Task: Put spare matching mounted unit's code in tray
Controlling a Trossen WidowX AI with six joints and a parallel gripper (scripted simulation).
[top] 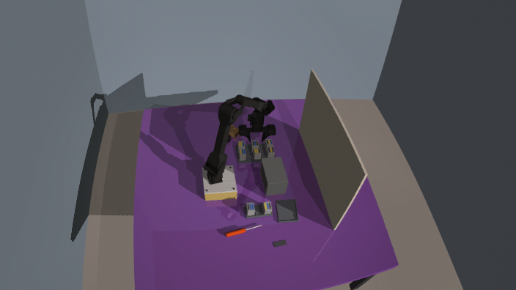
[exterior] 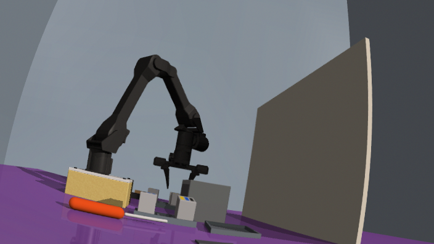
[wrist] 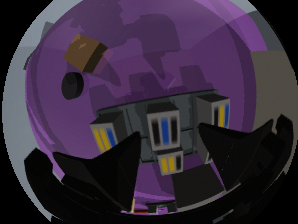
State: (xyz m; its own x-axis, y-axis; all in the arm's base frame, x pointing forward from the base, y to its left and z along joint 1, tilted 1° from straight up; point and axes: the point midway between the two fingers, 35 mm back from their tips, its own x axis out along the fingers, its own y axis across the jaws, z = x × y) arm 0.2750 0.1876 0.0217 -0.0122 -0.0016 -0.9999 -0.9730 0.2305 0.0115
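The grey spare block lies 20 mm below my gripper tip and 10 mm behind it. Round my gripper tip: beige board (270 mm to the right, 250 mm ahead, 160 mm above); holder (390 mm to the right, 120 mm behind, 50 mm below); grey box (230 mm to the right, 10 mm below, 10 mm ahead).
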